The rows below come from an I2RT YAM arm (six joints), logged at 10 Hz.
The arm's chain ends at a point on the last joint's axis. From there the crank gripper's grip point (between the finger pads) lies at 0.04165 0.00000 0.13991 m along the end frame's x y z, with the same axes.
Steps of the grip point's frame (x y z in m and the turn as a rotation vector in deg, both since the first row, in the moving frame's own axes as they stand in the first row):
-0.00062 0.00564 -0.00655 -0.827 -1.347 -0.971
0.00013 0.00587 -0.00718 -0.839 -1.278 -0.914
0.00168 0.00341 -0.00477 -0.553 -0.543 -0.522
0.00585 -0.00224 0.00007 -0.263 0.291 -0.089
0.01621 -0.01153 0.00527 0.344 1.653 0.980
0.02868 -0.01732 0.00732 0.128 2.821 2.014
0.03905 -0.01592 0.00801 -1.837 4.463 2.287
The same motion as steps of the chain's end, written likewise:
0.00267 0.00429 -0.00748 -0.827 -1.347 -0.971
0.00325 0.00445 -0.00806 -0.839 -1.278 -0.914
0.00300 0.00243 -0.00515 -0.553 -0.543 -0.522
0.00514 -0.00282 0.00028 -0.263 0.291 -0.089
0.01219 -0.01144 0.00653 0.344 1.653 0.980
0.02187 -0.01859 0.00954 0.128 2.821 2.014
0.02842 -0.02222 0.01177 -1.837 4.463 2.287

